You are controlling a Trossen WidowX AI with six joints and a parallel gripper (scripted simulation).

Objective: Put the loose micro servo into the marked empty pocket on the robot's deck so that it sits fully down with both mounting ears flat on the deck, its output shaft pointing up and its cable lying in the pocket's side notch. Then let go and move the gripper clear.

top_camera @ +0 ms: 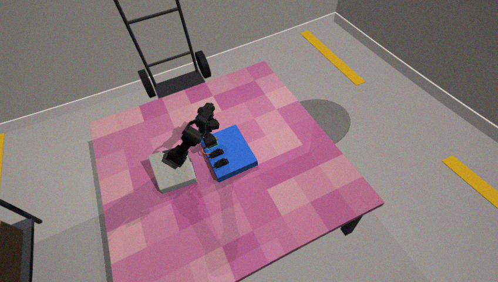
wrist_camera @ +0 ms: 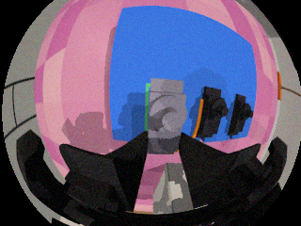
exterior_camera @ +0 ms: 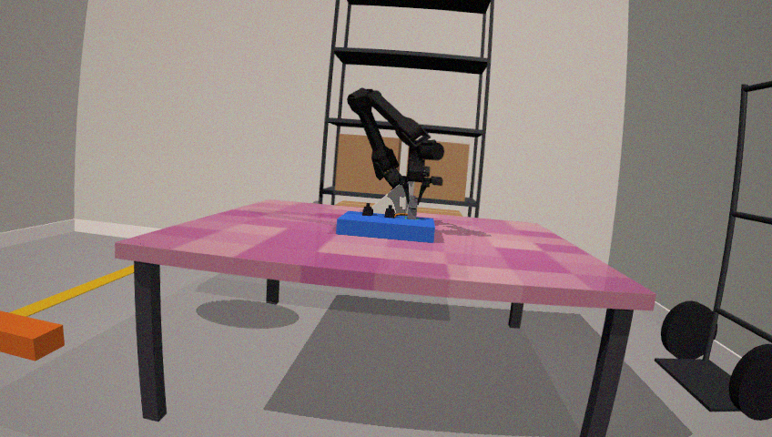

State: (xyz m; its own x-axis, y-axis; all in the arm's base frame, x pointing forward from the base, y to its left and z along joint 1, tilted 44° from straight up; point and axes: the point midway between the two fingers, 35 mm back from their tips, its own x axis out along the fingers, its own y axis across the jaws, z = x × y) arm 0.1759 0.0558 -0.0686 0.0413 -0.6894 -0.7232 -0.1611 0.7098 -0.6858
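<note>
The green marking is 5 cm below my gripper tip, 5 cm ahead of it and 1 cm to the left of it. The rest, counted from my gripper tip: blue deck: 13 cm ahead, 7 cm below, 5 cm to the right.
</note>
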